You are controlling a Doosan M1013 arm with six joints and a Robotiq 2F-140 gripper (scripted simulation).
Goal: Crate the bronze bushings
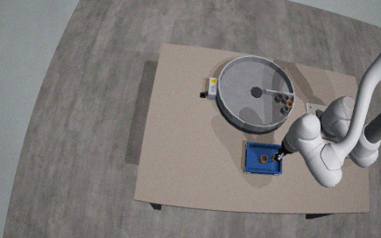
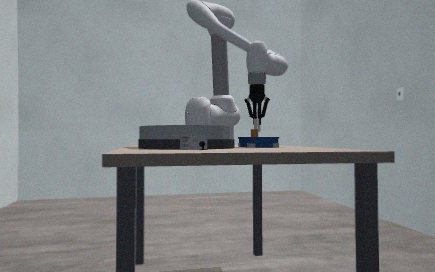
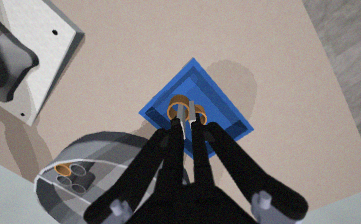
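My gripper is now 40 mm short of the blue crate and 90 mm above it. The rest, counted from my hand: grey turning table: 150 mm ahead, 340 mm to the right, 60 mm below.
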